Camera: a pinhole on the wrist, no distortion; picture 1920 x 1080 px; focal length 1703.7 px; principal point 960.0 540.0 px. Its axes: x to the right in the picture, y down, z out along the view. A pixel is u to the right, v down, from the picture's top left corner.
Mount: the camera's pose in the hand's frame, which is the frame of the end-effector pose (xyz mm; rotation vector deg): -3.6 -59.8 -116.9 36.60 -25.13 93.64
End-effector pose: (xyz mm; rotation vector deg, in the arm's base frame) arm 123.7 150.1 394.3 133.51 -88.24 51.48
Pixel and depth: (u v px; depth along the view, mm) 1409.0 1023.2 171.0
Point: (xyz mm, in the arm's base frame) 256.2 208.3 361.7
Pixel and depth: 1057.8 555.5 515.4
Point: 569.4 104.6 252.5
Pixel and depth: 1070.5 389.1 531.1
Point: 585.7 57.7 274.3
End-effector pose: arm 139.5 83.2 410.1 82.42 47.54 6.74
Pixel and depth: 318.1 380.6 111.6
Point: 63.3 117.5 260.3
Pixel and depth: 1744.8 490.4 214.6
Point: 176.8 -12.8 285.4
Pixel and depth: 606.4 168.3 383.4
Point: 177.0 -0.1 28.2
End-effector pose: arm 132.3 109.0 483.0 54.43 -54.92 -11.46
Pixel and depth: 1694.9 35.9 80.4
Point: 195.7 67.0 433.4
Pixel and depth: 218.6 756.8 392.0
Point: 190.9 -215.9 179.3
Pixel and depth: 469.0 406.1 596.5
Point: 178.0 -440.3 205.6
